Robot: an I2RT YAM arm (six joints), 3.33 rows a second.
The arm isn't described. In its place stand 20 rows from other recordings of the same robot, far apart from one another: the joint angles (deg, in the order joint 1, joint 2, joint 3, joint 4, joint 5, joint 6), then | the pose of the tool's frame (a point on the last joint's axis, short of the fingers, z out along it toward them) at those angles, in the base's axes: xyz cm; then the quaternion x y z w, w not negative.
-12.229, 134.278, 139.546, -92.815, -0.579, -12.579 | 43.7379 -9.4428 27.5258 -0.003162 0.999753 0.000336 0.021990
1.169, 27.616, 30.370, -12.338, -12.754, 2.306 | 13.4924 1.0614 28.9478 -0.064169 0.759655 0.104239 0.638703
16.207, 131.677, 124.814, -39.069, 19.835, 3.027 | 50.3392 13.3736 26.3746 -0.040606 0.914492 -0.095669 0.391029
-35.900, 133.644, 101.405, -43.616, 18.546, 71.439 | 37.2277 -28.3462 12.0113 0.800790 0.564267 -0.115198 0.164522
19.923, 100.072, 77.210, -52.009, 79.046, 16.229 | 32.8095 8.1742 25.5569 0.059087 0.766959 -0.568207 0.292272
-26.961, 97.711, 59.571, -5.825, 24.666, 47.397 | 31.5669 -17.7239 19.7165 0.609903 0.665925 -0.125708 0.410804
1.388, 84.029, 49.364, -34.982, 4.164, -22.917 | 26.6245 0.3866 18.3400 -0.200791 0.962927 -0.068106 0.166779
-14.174, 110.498, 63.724, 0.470, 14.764, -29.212 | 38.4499 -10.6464 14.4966 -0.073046 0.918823 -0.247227 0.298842
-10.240, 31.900, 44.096, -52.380, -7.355, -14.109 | 10.5292 -1.4390 29.2883 -0.057552 0.903690 -0.031770 0.423111
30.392, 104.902, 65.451, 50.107, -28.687, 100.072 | 35.2443 22.6523 27.8733 0.196832 0.616563 0.743378 0.168811
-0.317, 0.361, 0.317, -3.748, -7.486, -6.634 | 11.0130 0.4029 16.7748 -0.084683 0.724993 0.006239 0.683502
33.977, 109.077, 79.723, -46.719, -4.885, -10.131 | 30.9768 21.2416 18.8947 -0.377161 0.917218 0.066414 0.109774
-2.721, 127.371, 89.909, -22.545, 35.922, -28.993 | 46.1096 -4.2823 13.2857 -0.131119 0.912959 -0.353789 0.155395
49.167, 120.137, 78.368, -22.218, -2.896, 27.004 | 27.5411 32.1447 12.4909 -0.192795 0.954779 0.158161 0.161900
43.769, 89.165, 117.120, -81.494, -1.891, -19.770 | 19.3845 18.7317 45.7191 -0.504397 0.804671 0.080362 0.302705
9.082, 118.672, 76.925, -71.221, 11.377, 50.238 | 32.3925 4.4669 12.6497 -0.324274 -0.919870 0.182446 0.124089
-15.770, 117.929, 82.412, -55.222, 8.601, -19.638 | 36.0897 -10.7452 14.4068 0.034136 -0.996579 0.069479 0.028929
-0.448, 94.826, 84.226, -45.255, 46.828, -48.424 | 34.9059 -2.8693 30.9072 -0.250045 0.848883 -0.457283 0.088135
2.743, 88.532, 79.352, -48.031, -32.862, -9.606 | 31.9647 3.4654 31.0212 -0.178344 0.906238 0.254669 0.286479
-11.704, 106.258, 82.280, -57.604, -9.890, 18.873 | 35.1912 -6.6659 21.4306 0.255887 0.960096 0.090370 0.067604
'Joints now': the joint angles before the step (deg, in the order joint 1, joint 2, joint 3, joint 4, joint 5, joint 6). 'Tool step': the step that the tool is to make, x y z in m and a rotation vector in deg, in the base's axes. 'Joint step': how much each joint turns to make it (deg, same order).
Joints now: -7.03, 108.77, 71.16, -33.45, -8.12, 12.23
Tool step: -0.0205, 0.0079, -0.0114, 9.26, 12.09, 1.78
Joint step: 0.09, 1.28, 0.01, -11.87, -7.89, 0.00
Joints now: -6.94, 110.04, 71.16, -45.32, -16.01, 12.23
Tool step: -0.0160, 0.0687, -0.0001, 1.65, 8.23, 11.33
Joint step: 11.32, -0.02, 0.00, -8.27, -1.46, 0.01
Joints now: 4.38, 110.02, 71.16, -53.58, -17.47, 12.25
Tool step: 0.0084, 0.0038, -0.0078, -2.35, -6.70, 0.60
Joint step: 0.82, 0.03, -1.85, 8.41, 2.90, 0.18
